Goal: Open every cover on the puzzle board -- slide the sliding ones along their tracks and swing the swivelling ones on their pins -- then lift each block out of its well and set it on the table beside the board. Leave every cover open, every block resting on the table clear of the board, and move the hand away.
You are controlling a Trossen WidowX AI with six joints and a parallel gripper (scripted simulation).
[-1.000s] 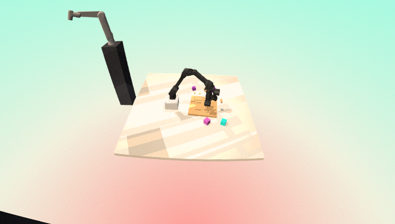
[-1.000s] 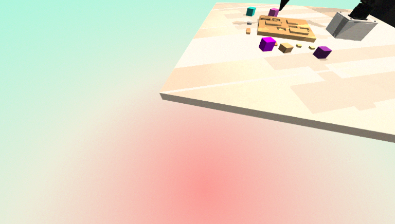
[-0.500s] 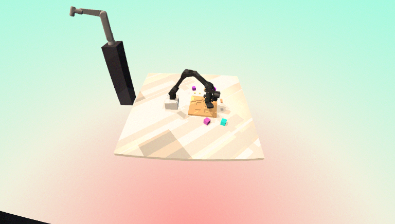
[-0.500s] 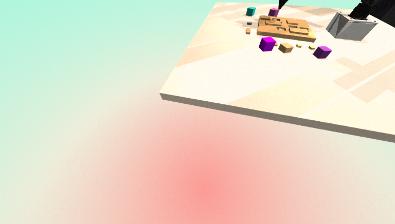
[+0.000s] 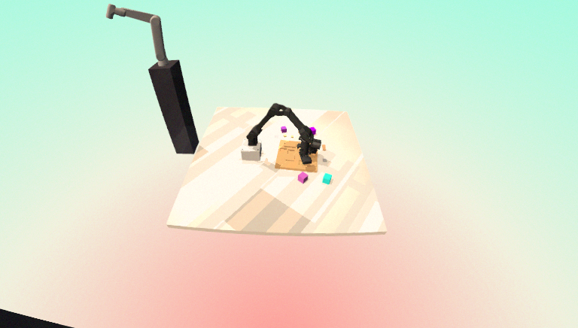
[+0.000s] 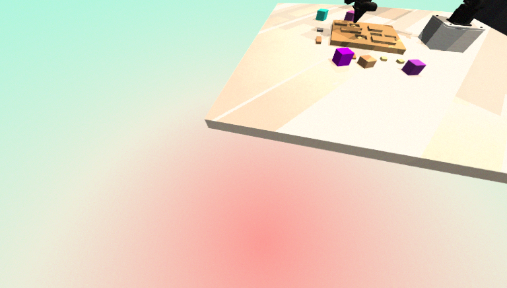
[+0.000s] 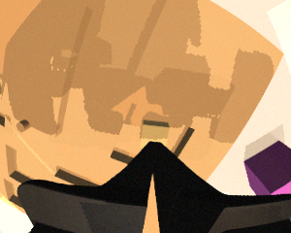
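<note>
The magenta block is 10 mm behind my gripper tip, 140 mm to the right of it and 10 mm below it. Also, from my gripper tip: small grey piece 170 mm ahead, 50 mm to the left, 30 mm below; small orange piece 180 mm ahead, 190 mm to the left, 30 mm below; cyan block 150 mm ahead, 150 mm to the right, 10 mm below.
</note>
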